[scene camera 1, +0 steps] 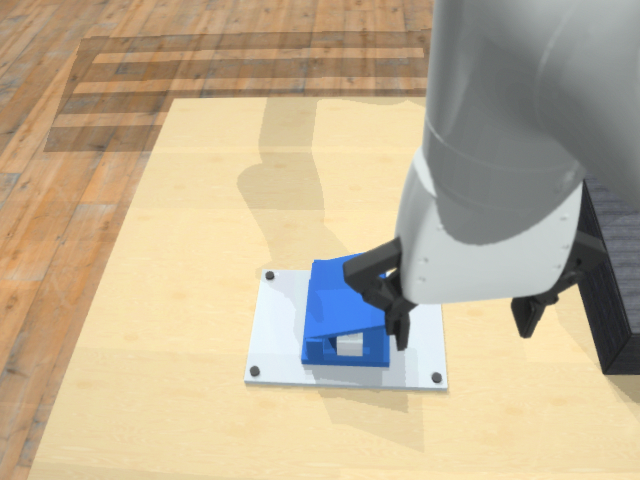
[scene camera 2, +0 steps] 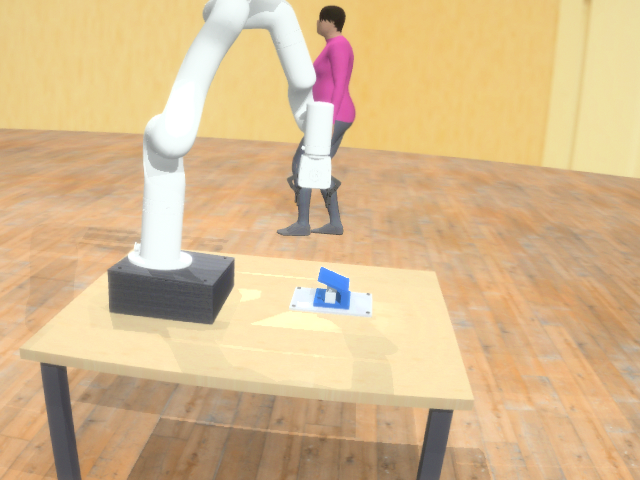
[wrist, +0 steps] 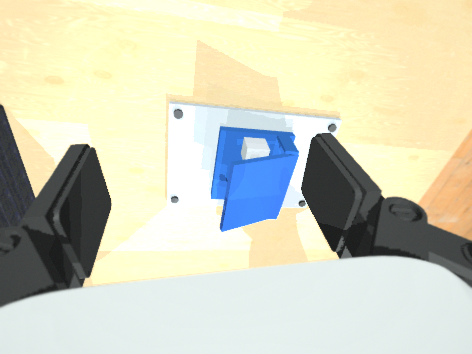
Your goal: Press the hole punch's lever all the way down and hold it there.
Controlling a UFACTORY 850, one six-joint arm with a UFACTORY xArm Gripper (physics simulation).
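The hole punch has a flat blue lever (scene camera 1: 341, 307) (scene camera 2: 333, 279) (wrist: 260, 187) over a blue base (scene camera 1: 374, 360) (wrist: 230, 145), with a white block (scene camera 1: 349, 345) (scene camera 2: 330, 297) (wrist: 255, 148) beneath the lever. The lever is tilted up, its higher end toward the arm's pedestal in the second scene view. The punch sits on a white plate (scene camera 1: 279, 320) (scene camera 2: 359, 304) (wrist: 187, 160) with dark corner screws. My gripper (scene camera 1: 463, 339) (scene camera 2: 313, 201) (wrist: 209, 168) is open and empty, well above the punch and apart from the lever. It hides part of the lever in the first scene view.
The plate lies on a wooden table (scene camera 1: 180, 258) (scene camera 2: 413, 361) (wrist: 125, 60). The arm stands on a dark box (scene camera 1: 610, 289) (scene camera 2: 160, 294) (wrist: 10, 165) at the table's left in the second scene view. A person in a pink top (scene camera 2: 338, 67) stands on the floor behind the table.
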